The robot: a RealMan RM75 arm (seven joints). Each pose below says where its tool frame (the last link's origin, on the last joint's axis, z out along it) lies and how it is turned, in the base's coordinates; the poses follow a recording.
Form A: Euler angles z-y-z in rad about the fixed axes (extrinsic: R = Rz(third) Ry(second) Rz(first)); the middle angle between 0 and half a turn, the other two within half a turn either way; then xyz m.
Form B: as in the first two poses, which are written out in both.
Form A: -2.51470, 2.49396, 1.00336, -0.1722, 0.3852, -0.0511
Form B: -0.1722, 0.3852, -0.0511, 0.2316, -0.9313, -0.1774, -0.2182
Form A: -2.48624, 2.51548, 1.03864, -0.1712, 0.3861, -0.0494
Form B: -0.1712, 0.3861, -0.0494, 0.2308, -0.9340, -0.1812, -0.2039
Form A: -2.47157, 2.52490, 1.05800, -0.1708, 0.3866, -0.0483
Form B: -0.1708, 0.3866, -0.0483, 0.2308, -0.9350, -0.1837, -0.1971
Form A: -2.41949, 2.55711, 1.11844, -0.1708, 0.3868, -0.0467
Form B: -0.1708, 0.3868, -0.0467, 0.2293, -0.9389, -0.1885, -0.1745
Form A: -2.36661, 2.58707, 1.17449, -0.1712, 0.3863, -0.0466
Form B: -0.1712, 0.3863, -0.0466, 0.2265, -0.9427, -0.1908, -0.1537
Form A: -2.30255, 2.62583, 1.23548, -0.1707, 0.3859, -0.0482
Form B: -0.1707, 0.3859, -0.0482, 0.2196, -0.9480, -0.1904, -0.1297
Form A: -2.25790, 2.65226, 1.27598, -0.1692, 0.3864, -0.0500
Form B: -0.1692, 0.3864, -0.0500, 0.2136, -0.9516, -0.1891, -0.1142
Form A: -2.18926, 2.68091, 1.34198, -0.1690, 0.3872, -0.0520
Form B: -0.1690, 0.3872, -0.0520, 0.2081, -0.9552, -0.1885, -0.0939
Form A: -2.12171, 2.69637, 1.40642, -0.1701, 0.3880, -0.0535
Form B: -0.1701, 0.3880, -0.0535, 0.2068, -0.9572, -0.1873, -0.0773
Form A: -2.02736, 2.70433, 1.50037, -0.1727, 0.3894, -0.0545
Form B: -0.1727, 0.3894, -0.0545, 0.2094, -0.9581, -0.1873, -0.0565
